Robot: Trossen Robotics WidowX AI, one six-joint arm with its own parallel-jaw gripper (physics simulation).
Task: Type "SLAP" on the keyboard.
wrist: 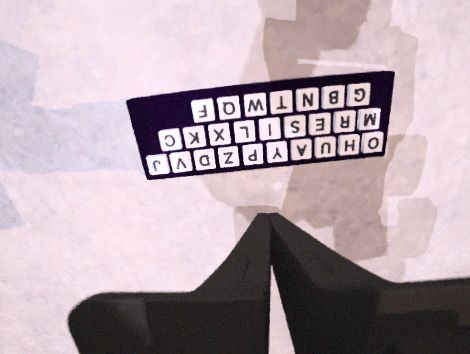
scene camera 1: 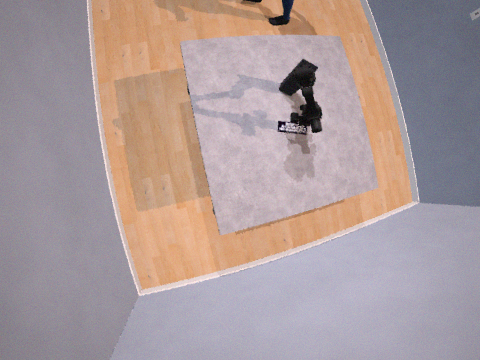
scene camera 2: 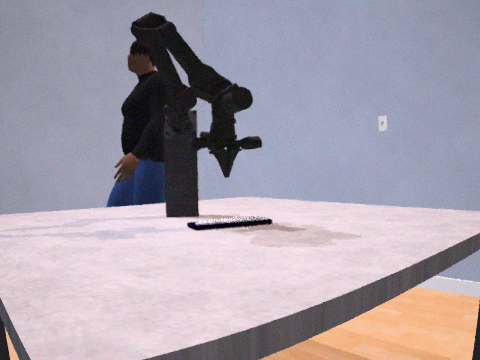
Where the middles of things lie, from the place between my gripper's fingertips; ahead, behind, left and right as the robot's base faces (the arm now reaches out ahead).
My gripper is now 2 cm to the right of the dark keyboard (scene camera 2: 252, 220) and 12 cm above it.
